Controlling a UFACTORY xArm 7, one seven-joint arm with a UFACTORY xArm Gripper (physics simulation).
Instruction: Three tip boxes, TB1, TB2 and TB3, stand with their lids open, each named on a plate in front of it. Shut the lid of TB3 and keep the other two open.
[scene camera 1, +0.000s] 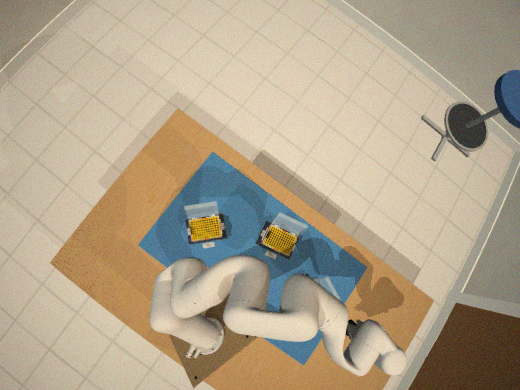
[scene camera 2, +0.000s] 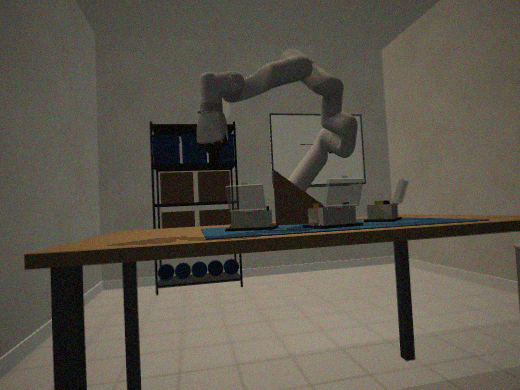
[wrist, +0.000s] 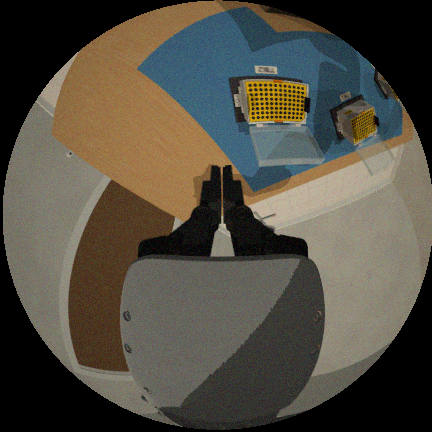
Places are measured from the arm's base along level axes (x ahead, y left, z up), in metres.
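Pixels of known places: gripper, fingertip midpoint: (scene camera 1: 346, 329) (scene camera 2: 214, 164) (wrist: 221, 177); arm's base, origin of the base link: (scene camera 1: 207, 335) (scene camera 2: 295, 187).
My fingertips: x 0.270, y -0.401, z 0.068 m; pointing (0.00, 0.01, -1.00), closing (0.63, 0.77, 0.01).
Note:
For each thing: its top centre in the pictures, then the offset to it from my fingertips. Level surfaces: height alone.
- tip box, middle of its top: (wrist: 279, 95) (scene camera 2: 252, 209) 0.015 m ahead, 0.121 m left, 0.157 m down
- middle box, middle of its top: (wrist: 368, 128) (scene camera 1: 280, 240) 0.163 m ahead, 0.339 m left, 0.148 m down
- far box, middle of its top: (scene camera 1: 205, 231) (scene camera 2: 379, 203) 0.038 m ahead, 0.609 m left, 0.157 m down
- blue mat, its level: 0.223 m down
- wooden table, its level: 0.226 m down
One tip box (scene camera 2: 251, 219) (wrist: 276, 101), nearest my gripper, has its clear lid (scene camera 1: 327, 286) (scene camera 2: 245, 196) (wrist: 287, 145) open; the arm hides its body in scene camera 1. The middle box (scene camera 1: 280, 240) (scene camera 2: 332, 216) (wrist: 363, 125) has its lid (scene camera 1: 290, 224) (scene camera 2: 344, 192) (wrist: 376, 154) open. The far box (scene camera 1: 205, 228) (scene camera 2: 382, 212) has its lid (scene camera 1: 201, 209) (scene camera 2: 401, 191) open. Name plates (scene camera 1: 208, 245) (scene camera 1: 270, 255) (wrist: 265, 69) (wrist: 345, 95) are too small to read. My gripper (scene camera 2: 214, 159) (wrist: 221, 177) is shut and empty, high above the table, off to the side of the nearest box.
The boxes stand on a blue mat (scene camera 1: 212, 175) (wrist: 190, 70) on the wooden table (scene camera 1: 100, 235) (scene camera 2: 125, 242) (wrist: 100, 110). A shelf rack (scene camera 2: 152, 190) and a whiteboard (scene camera 2: 290, 135) are behind the table in scene camera 2. A blue-seated stool (scene camera 1: 511, 97) stands on the floor.

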